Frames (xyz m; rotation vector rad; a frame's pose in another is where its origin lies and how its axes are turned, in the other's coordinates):
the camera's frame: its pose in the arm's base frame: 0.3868 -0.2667 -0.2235 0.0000 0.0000 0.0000
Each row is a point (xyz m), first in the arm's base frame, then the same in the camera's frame.
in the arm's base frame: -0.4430 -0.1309 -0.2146
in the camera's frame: -0.8298 0.1358 0.0089
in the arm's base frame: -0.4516 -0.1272 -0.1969
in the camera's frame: -0.8384 0.1395 0.0266
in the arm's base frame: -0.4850 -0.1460 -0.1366
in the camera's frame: -0.8718 0.1207 0.0869
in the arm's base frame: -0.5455 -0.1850 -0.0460
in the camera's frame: -0.9323 0.0817 0.1775
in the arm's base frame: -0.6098 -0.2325 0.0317
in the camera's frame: -0.9966 0.0342 0.2552
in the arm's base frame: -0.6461 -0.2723 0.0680
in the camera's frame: -1.0329 -0.0056 0.2915
